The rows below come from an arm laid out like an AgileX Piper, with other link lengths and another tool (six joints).
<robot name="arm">
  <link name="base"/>
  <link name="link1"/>
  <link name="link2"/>
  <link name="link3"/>
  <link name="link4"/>
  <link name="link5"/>
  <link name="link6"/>
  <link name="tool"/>
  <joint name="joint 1" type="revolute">
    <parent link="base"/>
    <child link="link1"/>
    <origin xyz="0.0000 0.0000 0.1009" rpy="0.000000 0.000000 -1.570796"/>
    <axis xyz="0 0 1"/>
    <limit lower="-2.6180" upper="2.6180"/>
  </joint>
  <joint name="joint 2" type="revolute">
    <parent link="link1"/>
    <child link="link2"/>
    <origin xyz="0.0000 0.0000 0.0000" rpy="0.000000 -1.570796 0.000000"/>
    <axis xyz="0 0 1"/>
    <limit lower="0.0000" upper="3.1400"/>
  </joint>
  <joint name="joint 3" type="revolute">
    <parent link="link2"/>
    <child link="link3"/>
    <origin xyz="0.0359 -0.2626 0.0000" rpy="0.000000 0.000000 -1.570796"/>
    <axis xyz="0 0 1"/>
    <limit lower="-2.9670" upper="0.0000"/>
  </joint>
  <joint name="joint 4" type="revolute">
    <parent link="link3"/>
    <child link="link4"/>
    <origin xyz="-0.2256 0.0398 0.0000" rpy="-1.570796 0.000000 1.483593"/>
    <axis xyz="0 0 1"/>
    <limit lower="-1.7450" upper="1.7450"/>
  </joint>
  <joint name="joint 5" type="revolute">
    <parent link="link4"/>
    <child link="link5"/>
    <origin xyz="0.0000 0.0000 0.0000" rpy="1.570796 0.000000 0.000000"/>
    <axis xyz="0 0 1"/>
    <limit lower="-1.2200" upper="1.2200"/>
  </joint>
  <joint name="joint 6" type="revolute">
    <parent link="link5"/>
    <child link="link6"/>
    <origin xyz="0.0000 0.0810 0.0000" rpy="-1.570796 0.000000 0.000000"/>
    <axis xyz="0 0 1"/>
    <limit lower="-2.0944" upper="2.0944"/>
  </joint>
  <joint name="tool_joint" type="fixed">
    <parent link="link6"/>
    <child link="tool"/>
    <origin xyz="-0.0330 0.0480 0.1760" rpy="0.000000 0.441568 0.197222"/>
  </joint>
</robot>
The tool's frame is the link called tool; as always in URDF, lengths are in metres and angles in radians.
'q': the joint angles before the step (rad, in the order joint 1, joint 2, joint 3, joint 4, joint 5, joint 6). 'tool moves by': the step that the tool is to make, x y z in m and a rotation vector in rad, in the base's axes. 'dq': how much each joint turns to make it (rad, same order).
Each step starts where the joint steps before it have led.
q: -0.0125 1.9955 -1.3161 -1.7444 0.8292 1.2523
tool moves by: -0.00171 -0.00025 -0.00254 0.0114 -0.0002 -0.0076
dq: 0.0001 0.0000 -0.0002 0.0138 0.0000 -0.0002
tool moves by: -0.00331 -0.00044 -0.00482 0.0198 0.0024 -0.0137
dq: -0.0001 -0.0001 0.0002 0.0263 -0.0001 -0.0034
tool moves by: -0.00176 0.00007 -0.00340 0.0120 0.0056 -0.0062
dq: 0.0000 0.0001 -0.0001 0.0184 -0.0022 -0.0075
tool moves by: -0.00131 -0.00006 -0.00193 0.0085 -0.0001 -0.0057
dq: 0.0001 0.0000 0.0001 0.0103 0.0000 0.0000
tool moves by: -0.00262 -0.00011 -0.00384 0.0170 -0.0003 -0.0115
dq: 0.0000 -0.0001 0.0000 0.0205 0.0000 0.0000
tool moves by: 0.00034 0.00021 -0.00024 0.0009 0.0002 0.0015
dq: -0.0001 0.0001 0.0000 -0.0001 -0.0018 -0.0001
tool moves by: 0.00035 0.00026 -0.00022 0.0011 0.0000 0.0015
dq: 0.0000 0.0000 -0.0001 0.0001 -0.0018 0.0000
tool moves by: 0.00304 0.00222 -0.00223 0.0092 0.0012 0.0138
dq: 0.0000 0.0000 0.0001 -0.0002 -0.0166 0.0002
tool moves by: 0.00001 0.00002 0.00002 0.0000 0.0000 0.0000
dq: 0.0001 0.0000 -0.0001 0.0001 0.0000 -0.0001
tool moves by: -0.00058 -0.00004 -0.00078 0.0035 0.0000 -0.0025
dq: -0.0001 -0.0001 0.0001 0.0043 0.0001 -0.0001
